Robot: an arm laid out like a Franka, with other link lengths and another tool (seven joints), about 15 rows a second.
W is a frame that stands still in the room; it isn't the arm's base.
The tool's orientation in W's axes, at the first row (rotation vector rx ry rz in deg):
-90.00, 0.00, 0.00
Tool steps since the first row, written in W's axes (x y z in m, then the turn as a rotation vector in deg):
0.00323, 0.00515, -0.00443, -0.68, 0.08, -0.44
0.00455, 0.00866, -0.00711, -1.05, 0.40, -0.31
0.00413, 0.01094, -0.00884, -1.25, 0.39, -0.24
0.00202, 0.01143, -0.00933, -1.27, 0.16, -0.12
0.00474, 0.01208, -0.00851, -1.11, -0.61, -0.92
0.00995, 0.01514, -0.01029, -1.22, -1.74, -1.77
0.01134, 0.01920, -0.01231, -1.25, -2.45, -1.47
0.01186, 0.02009, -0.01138, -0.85, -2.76, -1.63
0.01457, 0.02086, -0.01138, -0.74, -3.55, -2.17
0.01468, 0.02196, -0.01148, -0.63, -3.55, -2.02
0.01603, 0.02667, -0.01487, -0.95, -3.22, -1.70
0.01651, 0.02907, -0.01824, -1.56, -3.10, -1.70
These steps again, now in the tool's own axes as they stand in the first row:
0.00323, 0.00443, 0.00515, -0.68, 0.44, 0.08
0.00455, 0.00711, 0.00866, -1.05, 0.31, 0.40
0.00413, 0.00884, 0.01094, -1.25, 0.24, 0.39
0.00202, 0.00933, 0.01143, -1.27, 0.12, 0.16
0.00474, 0.00851, 0.01208, -1.11, 0.92, -0.61
0.00995, 0.01029, 0.01514, -1.22, 1.77, -1.74
0.01134, 0.01231, 0.01920, -1.25, 1.47, -2.45
0.01186, 0.01138, 0.02009, -0.85, 1.63, -2.76
0.01457, 0.01138, 0.02086, -0.74, 2.17, -3.55
0.01468, 0.01148, 0.02196, -0.63, 2.02, -3.55
0.01603, 0.01487, 0.02667, -0.95, 1.70, -3.22
0.01651, 0.01824, 0.02907, -1.56, 1.70, -3.10

